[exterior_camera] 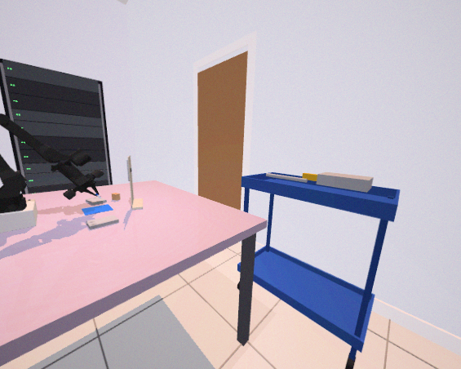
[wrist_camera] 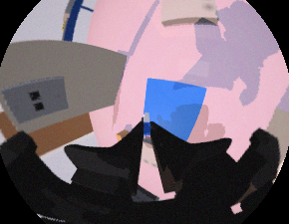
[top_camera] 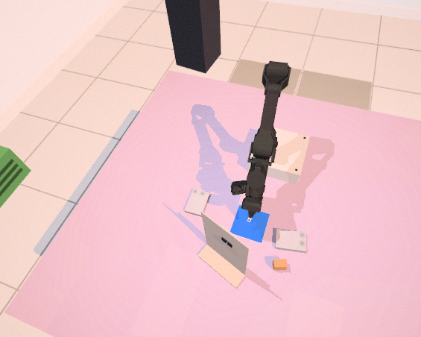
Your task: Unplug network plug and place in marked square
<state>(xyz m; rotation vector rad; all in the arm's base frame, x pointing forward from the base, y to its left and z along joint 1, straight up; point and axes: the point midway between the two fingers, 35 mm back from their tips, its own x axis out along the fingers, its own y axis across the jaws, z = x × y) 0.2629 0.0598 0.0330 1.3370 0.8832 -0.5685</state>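
The blue marked square lies 70 mm below my gripper tip and 10 mm behind it. From my gripper tip the other things lie so: upright panel (170 mm ahead, 50 mm above, 20 mm to the right); then network plug (right at my gripper tip); then small orange block (150 mm to the left, 90 mm ahead, 60 mm below).
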